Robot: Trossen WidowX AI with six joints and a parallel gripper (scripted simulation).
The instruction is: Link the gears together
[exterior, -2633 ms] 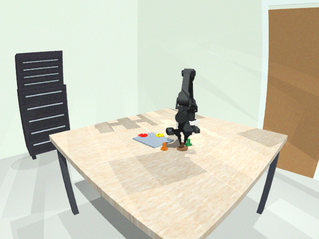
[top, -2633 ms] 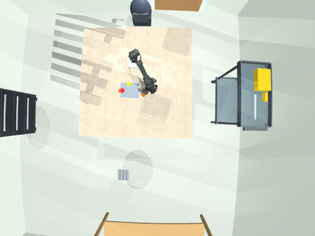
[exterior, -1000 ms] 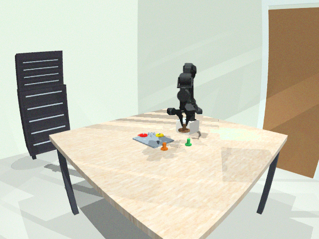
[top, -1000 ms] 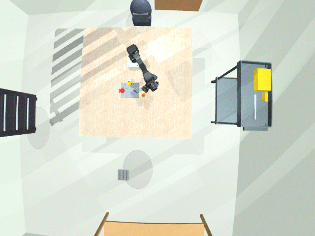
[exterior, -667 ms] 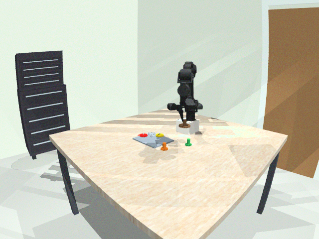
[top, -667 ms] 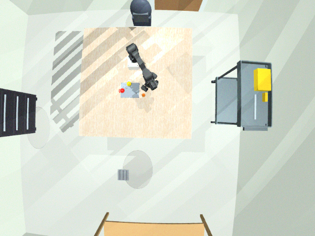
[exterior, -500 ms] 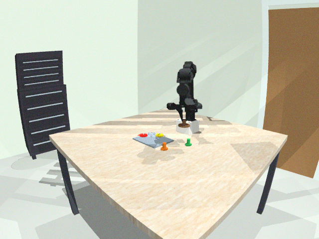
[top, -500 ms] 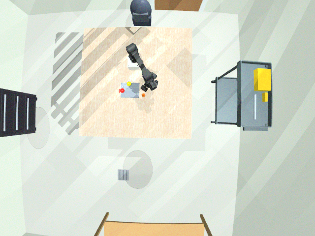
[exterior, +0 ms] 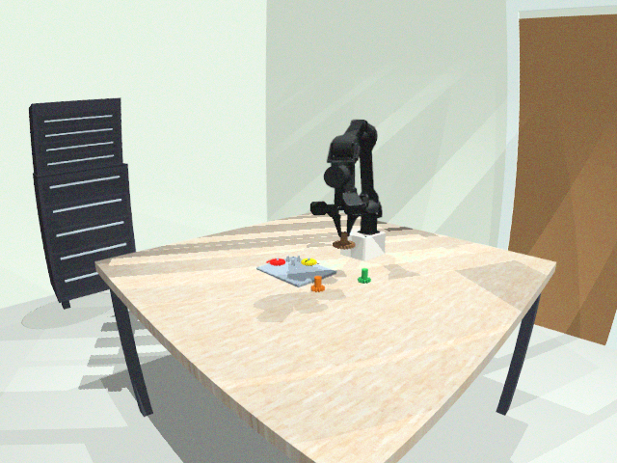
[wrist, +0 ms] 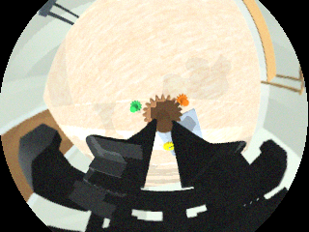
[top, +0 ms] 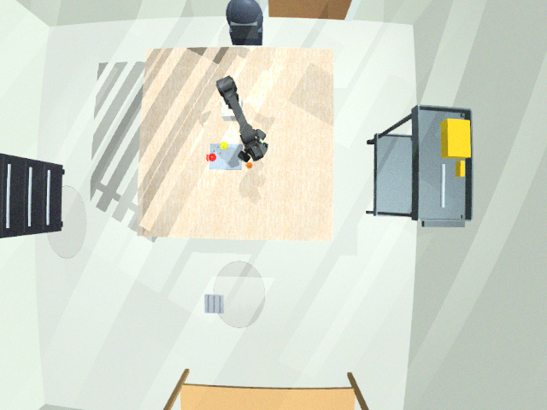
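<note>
Now: the yellow gear 70 mm behind my gripper tip, 210 mm to the right of it and 140 mm below it. Round my gripper tip: brown gear: 10 mm below; orange gear: 60 mm ahead, 40 mm to the right, 140 mm below; green gear: 80 mm behind, 20 mm to the left, 140 mm below.
</note>
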